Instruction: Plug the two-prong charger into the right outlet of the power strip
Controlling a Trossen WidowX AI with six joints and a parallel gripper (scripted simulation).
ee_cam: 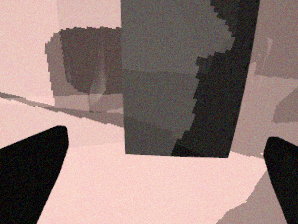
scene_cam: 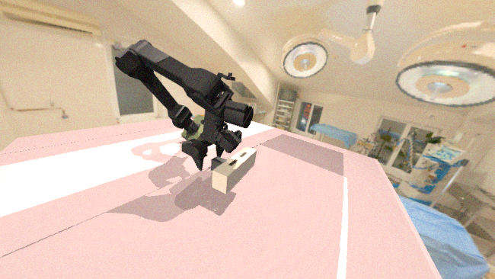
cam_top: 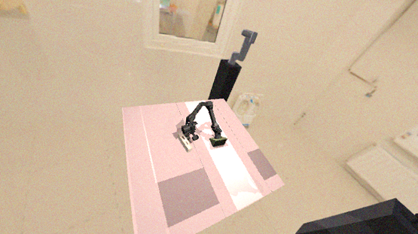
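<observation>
My gripper tip is 6 cm short of the black two-prong charger, 1 cm to the right of it and 1 cm below it.
</observation>
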